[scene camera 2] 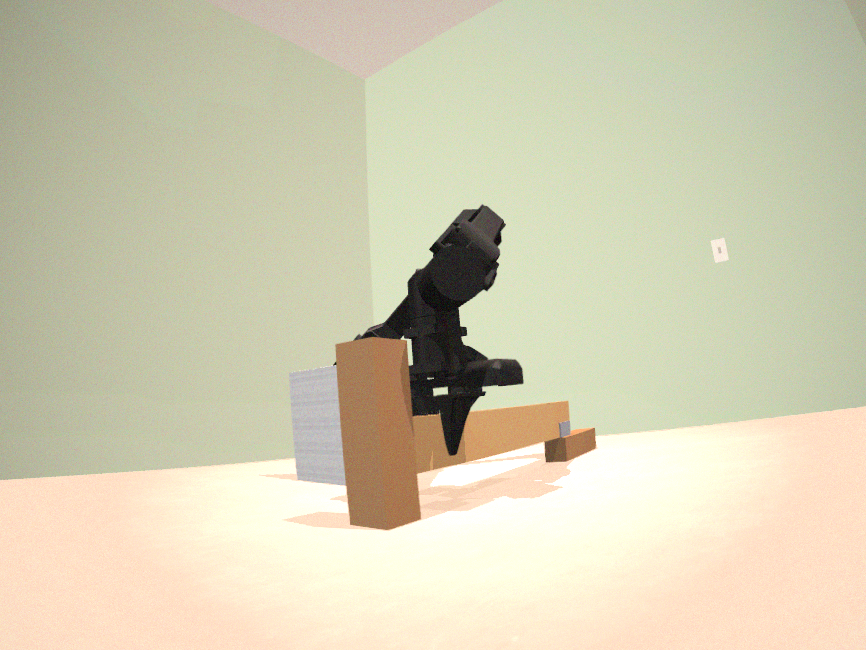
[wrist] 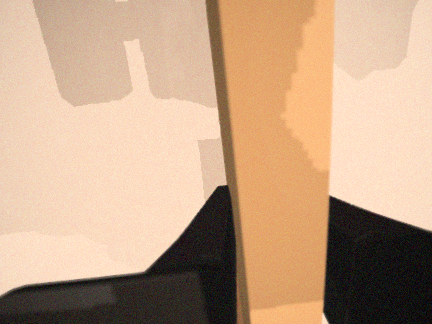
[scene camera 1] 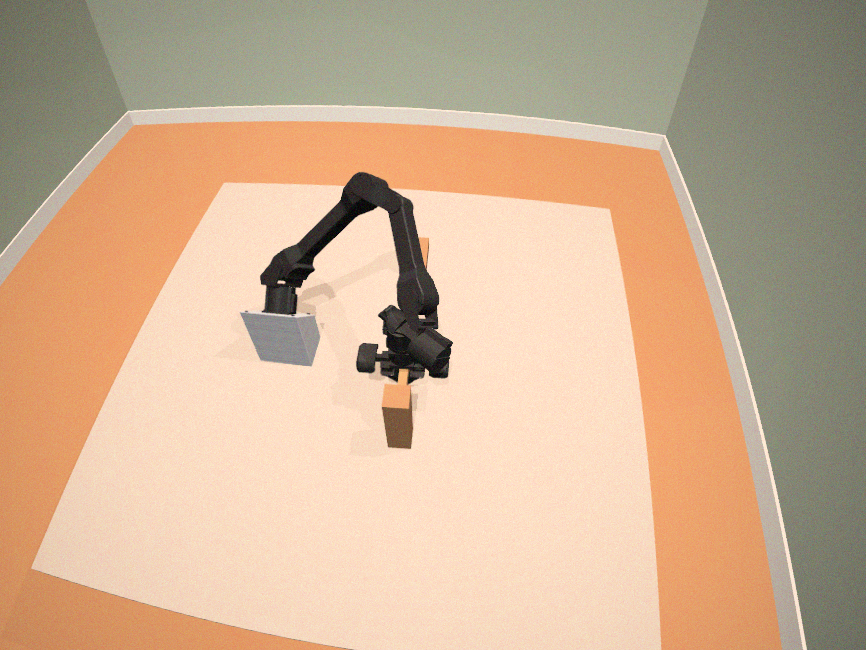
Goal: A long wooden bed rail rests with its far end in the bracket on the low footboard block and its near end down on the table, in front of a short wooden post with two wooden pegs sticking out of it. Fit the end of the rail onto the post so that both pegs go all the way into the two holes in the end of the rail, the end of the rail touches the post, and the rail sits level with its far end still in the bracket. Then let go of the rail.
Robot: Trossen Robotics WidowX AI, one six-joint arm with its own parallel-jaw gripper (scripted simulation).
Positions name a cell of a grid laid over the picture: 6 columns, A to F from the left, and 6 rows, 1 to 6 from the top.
gripper: scene camera 2 D5; wrist D4; scene camera 1 C4
